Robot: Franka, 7 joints.
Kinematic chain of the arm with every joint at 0, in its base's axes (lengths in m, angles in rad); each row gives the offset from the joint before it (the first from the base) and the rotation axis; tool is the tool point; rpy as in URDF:
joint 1: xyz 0 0 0.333 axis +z
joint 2: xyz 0 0 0 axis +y
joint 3: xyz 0 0 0.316 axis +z
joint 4: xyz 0.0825 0 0 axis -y
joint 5: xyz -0.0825 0 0.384 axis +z
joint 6: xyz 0 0 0 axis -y
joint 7: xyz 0.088 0 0 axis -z
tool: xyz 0 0 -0.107 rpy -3.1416 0 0
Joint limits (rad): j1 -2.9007..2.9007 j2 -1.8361..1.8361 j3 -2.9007..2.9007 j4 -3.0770..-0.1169 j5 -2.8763..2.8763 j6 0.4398..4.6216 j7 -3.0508..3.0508
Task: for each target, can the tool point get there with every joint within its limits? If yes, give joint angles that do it. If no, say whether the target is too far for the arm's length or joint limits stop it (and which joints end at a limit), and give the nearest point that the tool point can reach.
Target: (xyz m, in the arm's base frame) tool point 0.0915 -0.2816 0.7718
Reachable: yes | joints -1.2073 -0.8651 0.0709 -2.4262 0.5630 3.2295 2.0298
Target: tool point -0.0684 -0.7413 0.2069
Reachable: yes | joints -1.4848 1.2899 -0.7685 -0.8860 1.8518 1.0782 -0.7996
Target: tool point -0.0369 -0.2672 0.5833
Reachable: yes | joints -2.4649 -1.1347 0.8696 -2.7824 1.3740 3.4927 1.1012
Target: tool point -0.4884 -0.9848 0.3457
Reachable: no: too far | nearest point -0.3811 -0.7685 0.3429 | short by 0.241 m
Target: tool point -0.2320 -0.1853 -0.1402
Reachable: yes | joints -2.0232 1.1946 -0.2740 -2.2207 -1.1322 2.6364 0.9712
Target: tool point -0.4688 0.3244 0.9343
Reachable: yes | joints -1.1898 -1.1202 -0.7609 -0.9698 -0.2044 2.5492 2.4183
